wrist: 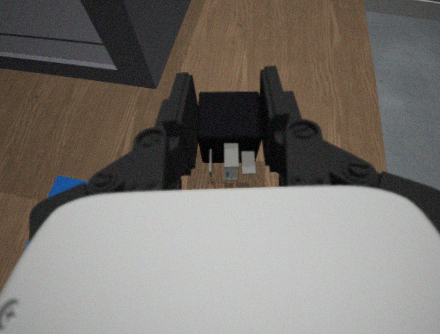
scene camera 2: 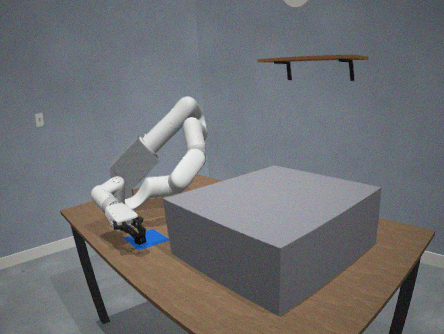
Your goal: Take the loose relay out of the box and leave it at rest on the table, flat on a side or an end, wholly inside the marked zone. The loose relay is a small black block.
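Frame: origin at the arm's base, x ahead, y left, z up, level; centimetres.
Where they show: gripper, fingertip midpoint: (wrist: 227, 95) (scene camera 2: 140, 234); arm's base, link origin: (scene camera 2: 147, 147).
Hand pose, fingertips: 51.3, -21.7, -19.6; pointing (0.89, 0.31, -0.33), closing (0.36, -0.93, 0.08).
Observation:
Things, the pixels of their centre, and the offset from my fingertips, as dx, dy, dz. "*": a spot on its surface instead. Level surfaces: height alone.
- relay, body centre: (wrist: 229, 138) (scene camera 2: 138, 238) -1.4, -0.6, -1.9
- blue marked zone, surface spot: (scene camera 2: 159, 238) * -9.8, +9.3, -7.9
- blue zone, body centre: (wrist: 105, 286) (scene camera 2: 146, 239) -12.1, +4.5, -7.9
- large grey box, body centre: (scene camera 2: 277, 224) +25.3, +37.9, +2.2
- wooden table, surface height: dz -8.0
The relay (wrist: 229, 116), a small black block with pale metal pins on its near face, is held between the two fingers in the wrist view. My gripper (wrist: 227, 95) (scene camera 2: 140, 240) is shut on it. In the scene view the dark fingertips are low over the blue marked zone (scene camera 2: 159, 238), towards its left part, and the relay is hard to tell from the fingers. Part of the blue zone (wrist: 67, 185) shows at the lower left of the wrist view. Whether the relay touches the table cannot be told. The large grey box (scene camera 2: 280, 200) (wrist: 160, 30) stands beside the zone.
The box covers much of the wooden table (scene camera 2: 150, 272) (wrist: 320, 65) on the right in the scene view. The box's open side shows at the upper left of the wrist view. A table edge runs down the right of that view. A shelf (scene camera 2: 312, 58) hangs on the wall.

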